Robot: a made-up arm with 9 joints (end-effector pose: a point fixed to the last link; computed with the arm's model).
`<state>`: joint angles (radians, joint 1 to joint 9).
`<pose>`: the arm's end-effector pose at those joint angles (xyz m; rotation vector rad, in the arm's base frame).
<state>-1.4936 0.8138 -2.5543 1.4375 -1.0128 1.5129 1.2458 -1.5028 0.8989</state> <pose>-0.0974 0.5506 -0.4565 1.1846 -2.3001 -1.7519</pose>
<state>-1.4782 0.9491 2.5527 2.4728 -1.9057 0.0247 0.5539 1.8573 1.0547</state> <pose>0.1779 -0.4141 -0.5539 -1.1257 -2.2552 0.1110</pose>
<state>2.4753 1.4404 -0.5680 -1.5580 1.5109 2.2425 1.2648 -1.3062 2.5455</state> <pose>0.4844 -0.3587 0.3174 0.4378 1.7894 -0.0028</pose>
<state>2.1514 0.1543 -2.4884 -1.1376 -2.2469 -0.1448 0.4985 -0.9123 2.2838</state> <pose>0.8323 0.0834 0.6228 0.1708 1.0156 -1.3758</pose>
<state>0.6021 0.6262 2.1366 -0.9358 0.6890 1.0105 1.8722 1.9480 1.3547</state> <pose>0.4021 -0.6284 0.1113 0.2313 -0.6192 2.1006</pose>
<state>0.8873 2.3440 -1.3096 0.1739 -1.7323 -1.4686 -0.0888 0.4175 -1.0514</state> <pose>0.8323 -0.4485 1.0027 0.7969 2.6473 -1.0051</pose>
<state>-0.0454 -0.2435 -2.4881 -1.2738 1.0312 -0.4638 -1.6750 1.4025 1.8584</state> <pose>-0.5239 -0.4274 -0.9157 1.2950 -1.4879 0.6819</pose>
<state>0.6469 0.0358 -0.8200 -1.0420 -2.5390 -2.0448 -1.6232 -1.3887 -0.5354</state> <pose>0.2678 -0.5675 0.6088 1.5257 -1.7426 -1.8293</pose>
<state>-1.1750 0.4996 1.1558 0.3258 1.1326 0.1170 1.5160 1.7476 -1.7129</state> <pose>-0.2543 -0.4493 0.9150 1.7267 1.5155 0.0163</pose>
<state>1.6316 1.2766 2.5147 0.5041 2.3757 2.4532 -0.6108 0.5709 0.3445</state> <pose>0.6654 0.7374 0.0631 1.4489 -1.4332 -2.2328</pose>
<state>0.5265 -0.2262 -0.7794 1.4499 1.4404 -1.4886 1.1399 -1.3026 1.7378</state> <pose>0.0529 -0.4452 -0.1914 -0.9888 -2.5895 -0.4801</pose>
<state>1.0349 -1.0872 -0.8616 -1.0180 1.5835 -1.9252 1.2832 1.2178 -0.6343</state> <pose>0.3525 -0.9387 -0.5224 0.3605 1.3883 1.9310</pose>
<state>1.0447 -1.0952 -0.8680 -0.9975 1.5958 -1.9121 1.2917 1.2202 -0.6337</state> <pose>0.3407 -0.9222 -0.5491 0.3991 1.3531 1.9509</pose>
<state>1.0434 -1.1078 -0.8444 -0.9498 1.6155 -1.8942 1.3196 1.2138 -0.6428</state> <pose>0.3617 -0.8779 -0.5878 0.4140 1.2748 2.0185</pose>
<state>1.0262 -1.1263 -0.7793 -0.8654 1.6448 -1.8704 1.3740 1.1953 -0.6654</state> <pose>0.4215 -0.7931 -0.6344 0.4020 1.1384 2.1425</pose>
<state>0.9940 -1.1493 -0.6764 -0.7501 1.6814 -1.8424 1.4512 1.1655 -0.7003</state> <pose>0.5013 -0.6711 -0.6722 0.3771 0.9560 2.2982</pose>
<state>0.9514 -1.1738 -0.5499 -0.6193 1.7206 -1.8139 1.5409 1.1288 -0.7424</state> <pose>0.5730 -0.5331 -0.6887 0.3590 0.7604 2.4489</pose>
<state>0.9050 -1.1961 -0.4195 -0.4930 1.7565 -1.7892 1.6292 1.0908 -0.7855</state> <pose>0.6202 -0.4092 -0.6852 0.3551 0.5912 2.5672</pose>
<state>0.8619 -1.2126 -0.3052 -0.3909 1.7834 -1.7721 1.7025 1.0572 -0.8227</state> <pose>0.6456 -0.3208 -0.6712 0.3556 0.4761 2.6454</pose>
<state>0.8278 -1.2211 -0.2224 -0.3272 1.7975 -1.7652 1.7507 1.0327 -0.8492</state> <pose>0.6619 -0.2721 -0.6548 0.3432 0.4189 2.6915</pose>
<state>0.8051 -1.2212 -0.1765 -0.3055 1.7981 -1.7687 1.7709 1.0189 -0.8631</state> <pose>0.6788 -0.2558 -0.6388 0.3089 0.4085 2.7172</pose>
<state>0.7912 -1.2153 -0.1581 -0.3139 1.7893 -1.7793 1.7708 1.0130 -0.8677</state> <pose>0.6985 -0.2590 -0.6231 0.2577 0.4259 2.7311</pose>
